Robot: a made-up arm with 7 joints.
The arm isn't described. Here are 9 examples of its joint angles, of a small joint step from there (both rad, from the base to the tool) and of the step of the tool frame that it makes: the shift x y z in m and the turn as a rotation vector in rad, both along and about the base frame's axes.
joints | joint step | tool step
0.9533 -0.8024 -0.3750 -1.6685 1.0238 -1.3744 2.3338 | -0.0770 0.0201 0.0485 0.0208 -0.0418 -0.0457 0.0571 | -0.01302 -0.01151 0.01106 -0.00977 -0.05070 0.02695
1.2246 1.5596 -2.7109 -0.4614 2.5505 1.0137 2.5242 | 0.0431 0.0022 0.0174 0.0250 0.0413 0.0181 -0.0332 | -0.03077 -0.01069 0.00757 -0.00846 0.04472 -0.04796
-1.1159 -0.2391 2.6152 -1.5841 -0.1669 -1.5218 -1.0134 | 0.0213 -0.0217 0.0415 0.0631 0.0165 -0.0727 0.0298 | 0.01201 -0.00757 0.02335 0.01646 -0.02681 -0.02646
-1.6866 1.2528 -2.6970 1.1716 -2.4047 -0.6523 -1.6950 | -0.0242 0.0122 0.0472 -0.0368 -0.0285 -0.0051 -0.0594 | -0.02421 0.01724 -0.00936 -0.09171 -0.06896 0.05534
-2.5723 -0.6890 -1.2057 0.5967 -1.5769 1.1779 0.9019 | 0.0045 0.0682 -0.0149 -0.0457 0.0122 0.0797 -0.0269 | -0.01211 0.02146 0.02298 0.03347 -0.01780 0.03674
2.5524 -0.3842 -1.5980 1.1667 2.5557 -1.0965 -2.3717 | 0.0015 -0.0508 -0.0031 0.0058 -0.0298 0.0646 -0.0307 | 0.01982 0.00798 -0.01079 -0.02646 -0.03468 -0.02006
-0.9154 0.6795 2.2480 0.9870 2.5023 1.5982 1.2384 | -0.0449 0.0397 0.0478 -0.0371 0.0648 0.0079 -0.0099 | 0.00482 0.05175 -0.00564 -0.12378 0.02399 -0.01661
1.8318 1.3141 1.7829 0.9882 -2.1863 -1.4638 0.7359 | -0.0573 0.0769 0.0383 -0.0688 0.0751 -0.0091 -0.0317 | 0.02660 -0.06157 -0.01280 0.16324 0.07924 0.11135
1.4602 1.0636 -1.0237 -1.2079 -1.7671 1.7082 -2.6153 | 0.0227 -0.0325 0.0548 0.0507 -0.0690 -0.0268 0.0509 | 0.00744 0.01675 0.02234 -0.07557 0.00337 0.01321
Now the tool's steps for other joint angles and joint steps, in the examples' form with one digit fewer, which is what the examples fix.
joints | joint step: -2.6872 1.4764 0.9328 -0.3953 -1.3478 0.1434 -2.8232 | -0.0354 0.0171 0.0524 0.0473 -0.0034 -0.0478 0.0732
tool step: -0.0108 -0.0071 -0.0240 0.0952 -0.0208 -0.0346
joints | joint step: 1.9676 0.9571 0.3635 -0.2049 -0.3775 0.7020 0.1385 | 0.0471 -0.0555 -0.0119 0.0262 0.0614 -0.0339 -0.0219
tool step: -0.0218 0.0390 0.0302 -0.0604 0.0310 -0.0874
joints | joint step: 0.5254 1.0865 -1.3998 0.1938 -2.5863 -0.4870 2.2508 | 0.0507 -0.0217 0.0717 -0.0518 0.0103 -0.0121 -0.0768
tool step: -0.0226 -0.0503 0.0092 0.0178 0.0021 -0.1216
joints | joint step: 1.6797 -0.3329 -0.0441 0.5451 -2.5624 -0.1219 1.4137 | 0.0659 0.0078 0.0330 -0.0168 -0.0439 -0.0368 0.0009
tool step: -0.0115 0.0006 -0.0001 0.0177 -0.0410 -0.0592
